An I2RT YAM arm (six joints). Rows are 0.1 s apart.
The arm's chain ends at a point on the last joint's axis. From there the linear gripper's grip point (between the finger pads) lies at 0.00 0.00 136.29 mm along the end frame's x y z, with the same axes.
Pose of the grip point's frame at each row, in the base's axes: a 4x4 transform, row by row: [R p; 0 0 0 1], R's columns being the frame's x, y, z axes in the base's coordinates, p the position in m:
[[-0.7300 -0.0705 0.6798 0.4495], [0.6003 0.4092 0.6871 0.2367], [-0.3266 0.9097 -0.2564 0.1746], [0 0 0 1]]
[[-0.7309 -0.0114 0.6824 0.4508], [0.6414 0.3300 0.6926 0.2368], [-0.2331 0.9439 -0.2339 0.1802], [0 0 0 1]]
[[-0.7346 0.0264 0.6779 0.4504], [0.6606 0.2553 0.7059 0.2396], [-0.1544 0.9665 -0.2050 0.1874], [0 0 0 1]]
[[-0.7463 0.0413 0.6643 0.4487], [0.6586 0.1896 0.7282 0.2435], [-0.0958 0.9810 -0.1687 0.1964], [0 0 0 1]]
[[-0.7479 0.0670 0.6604 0.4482], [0.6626 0.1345 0.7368 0.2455], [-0.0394 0.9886 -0.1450 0.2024], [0 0 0 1]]
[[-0.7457 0.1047 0.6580 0.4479], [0.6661 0.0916 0.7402 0.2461], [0.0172 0.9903 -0.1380 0.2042], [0 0 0 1]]
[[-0.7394 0.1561 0.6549 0.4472], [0.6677 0.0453 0.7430 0.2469], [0.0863 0.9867 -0.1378 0.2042], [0 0 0 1]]
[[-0.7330 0.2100 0.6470 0.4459], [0.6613 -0.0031 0.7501 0.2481], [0.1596 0.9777 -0.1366 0.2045], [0 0 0 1]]
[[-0.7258 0.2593 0.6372 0.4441], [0.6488 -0.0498 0.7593 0.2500], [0.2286 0.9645 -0.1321 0.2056], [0 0 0 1]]
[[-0.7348 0.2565 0.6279 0.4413], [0.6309 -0.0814 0.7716 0.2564], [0.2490 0.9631 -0.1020 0.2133], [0 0 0 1]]
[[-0.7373 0.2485 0.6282 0.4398], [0.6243 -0.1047 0.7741 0.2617], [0.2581 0.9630 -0.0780 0.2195], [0 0 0 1]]
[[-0.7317 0.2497 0.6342 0.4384], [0.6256 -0.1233 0.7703 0.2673], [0.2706 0.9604 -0.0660 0.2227], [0 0 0 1]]
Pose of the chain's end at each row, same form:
[[-0.7300 -0.0705 0.6798 0.3569], [0.6003 0.4092 0.6871 0.1431], [-0.3266 0.9097 -0.2564 0.2095], [0 0 0 1]]
[[-0.7309 -0.0114 0.6824 0.3578], [0.6414 0.3300 0.6926 0.1424], [-0.2331 0.9439 -0.2339 0.2121], [0 0 0 1]]
[[-0.7346 0.0264 0.6779 0.3580], [0.6606 0.2553 0.7059 0.1434], [-0.1544 0.9665 -0.2050 0.2153], [0 0 0 1]]
[[-0.7463 0.0413 0.6643 0.3582], [0.6586 0.1896 0.7282 0.1443], [-0.0958 0.9810 -0.1687 0.2194], [0 0 0 1]]
[[-0.7479 0.0670 0.6604 0.3582], [0.6626 0.1345 0.7368 0.1451], [-0.0394 0.9886 -0.1450 0.2222], [0 0 0 1]]
[[-0.7457 0.1047 0.6580 0.3582], [0.6661 0.0916 0.7402 0.1452], [0.0172 0.9903 -0.1380 0.2230], [0 0 0 1]]
[[-0.7394 0.1561 0.6549 0.3579], [0.6677 0.0453 0.7430 0.1456], [0.0863 0.9867 -0.1378 0.2230], [0 0 0 1]]
[[-0.7330 0.2100 0.6470 0.3577], [0.6613 -0.0031 0.7501 0.1459], [0.1596 0.9777 -0.1366 0.2231], [0 0 0 1]]
[[-0.7258 0.2593 0.6372 0.3573], [0.6488 -0.0498 0.7593 0.1465], [0.2286 0.9645 -0.1321 0.2236], [0 0 0 1]]
[[-0.7348 0.2565 0.6279 0.3557], [0.6309 -0.0814 0.7716 0.1512], [0.2490 0.9631 -0.1020 0.2272], [0 0 0 1]]
[[-0.7373 0.2485 0.6282 0.3542], [0.6243 -0.1047 0.7741 0.1562], [0.2581 0.9630 -0.0780 0.2301], [0 0 0 1]]
[[-0.7317 0.2497 0.6342 0.3520], [0.6256 -0.1233 0.7703 0.1623], [0.2706 0.9604 -0.0660 0.2317], [0 0 0 1]]

